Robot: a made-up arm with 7 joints. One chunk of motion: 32 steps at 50 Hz.
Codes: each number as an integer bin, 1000 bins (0 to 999) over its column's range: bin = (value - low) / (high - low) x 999, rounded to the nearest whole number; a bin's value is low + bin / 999 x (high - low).
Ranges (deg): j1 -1..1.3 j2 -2.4..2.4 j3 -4.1..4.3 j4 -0.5..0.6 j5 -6.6..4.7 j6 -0.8..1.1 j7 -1.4..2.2
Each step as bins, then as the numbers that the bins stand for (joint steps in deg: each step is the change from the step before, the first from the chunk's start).
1 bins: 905 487 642 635 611 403 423
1 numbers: 1.084 -0.060 1.298 0.199 0.311 -0.034 0.124
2 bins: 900 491 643 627 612 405 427
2 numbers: 1.072 -0.041 1.307 0.190 0.323 -0.030 0.139
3 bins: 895 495 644 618 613 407 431
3 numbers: 1.061 -0.022 1.315 0.180 0.334 -0.026 0.153
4 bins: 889 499 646 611 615 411 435
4 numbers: 1.047 -0.002 1.332 0.173 0.356 -0.018 0.168
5 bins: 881 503 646 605 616 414 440
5 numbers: 1.028 0.017 1.332 0.166 0.368 -0.013 0.186
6 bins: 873 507 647 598 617 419 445
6 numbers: 1.010 0.036 1.340 0.158 0.379 -0.003 0.204
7 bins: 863 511 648 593 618 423 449
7 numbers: 0.987 0.055 1.349 0.153 0.390 0.005 0.218
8 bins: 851 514 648 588 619 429 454
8 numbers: 0.959 0.070 1.349 0.147 0.402 0.016 0.236
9 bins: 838 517 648 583 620 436 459
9 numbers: 0.929 0.084 1.349 0.142 0.413 0.029 0.254
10 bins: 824 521 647 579 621 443 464
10 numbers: 0.897 0.103 1.340 0.138 0.424 0.043 0.272
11 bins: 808 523 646 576 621 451 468
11 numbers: 0.860 0.113 1.332 0.134 0.424 0.058 0.286
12 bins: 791 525 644 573 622 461 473
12 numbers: 0.821 0.123 1.315 0.131 0.436 0.077 0.305
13 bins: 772 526 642 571 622 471 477
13 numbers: 0.777 0.127 1.298 0.129 0.436 0.096 0.319
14 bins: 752 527 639 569 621 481 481
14 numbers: 0.731 0.132 1.273 0.127 0.424 0.115 0.333
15 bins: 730 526 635 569 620 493 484
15 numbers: 0.681 0.127 1.239 0.127 0.413 0.138 0.344
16 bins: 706 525 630 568 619 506 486
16 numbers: 0.625 0.123 1.197 0.125 0.402 0.162 0.351
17 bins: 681 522 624 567 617 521 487
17 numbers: 0.568 0.108 1.147 0.124 0.379 0.191 0.355
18 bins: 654 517 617 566 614 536 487
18 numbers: 0.506 0.084 1.088 0.123 0.345 0.219 0.355
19 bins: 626 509 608 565 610 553 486
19 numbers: 0.441 0.046 1.012 0.122 0.300 0.252 0.351
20 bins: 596 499 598 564 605 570 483
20 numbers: 0.372 -0.002 0.928 0.121 0.243 0.284 0.341
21 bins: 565 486 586 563 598 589 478
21 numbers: 0.301 -0.065 0.827 0.120 0.164 0.320 0.323
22 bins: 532 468 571 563 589 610 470
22 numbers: 0.225 -0.151 0.701 0.120 0.062 0.360 0.294
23 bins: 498 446 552 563 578 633 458
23 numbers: 0.147 -0.257 0.541 0.120 -0.062 0.404 0.250
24 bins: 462 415 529 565 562 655 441
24 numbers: 0.064 -0.406 0.348 0.122 -0.243 0.446 0.189
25 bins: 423 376 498 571 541 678 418
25 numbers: -0.026 -0.593 0.087 0.129 -0.481 0.489 0.106
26 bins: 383 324 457 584 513 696 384
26 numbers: -0.118 -0.843 -0.257 0.143 -0.797 0.524 -0.016
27 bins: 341 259 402 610 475 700 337
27 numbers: -0.215 -1.156 -0.720 0.172 -1.227 0.531 -0.186
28 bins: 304 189 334 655 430 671 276
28 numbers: -0.300 -1.492 -1.292 0.221 -1.736 0.476 -0.405
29 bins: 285 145 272 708 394 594 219
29 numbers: -0.344 -1.703 -1.813 0.280 -2.143 0.330 -0.611
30 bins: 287 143 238 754 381 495 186
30 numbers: -0.339 -1.713 -2.099 0.330 -2.290 0.141 -0.730
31 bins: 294 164 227 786 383 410 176
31 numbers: -0.323 -1.612 -2.191 0.365 -2.268 -0.020 -0.766
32 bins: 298 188 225 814 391 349 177
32 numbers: -0.314 -1.497 -2.208 0.396 -2.177 -0.136 -0.762
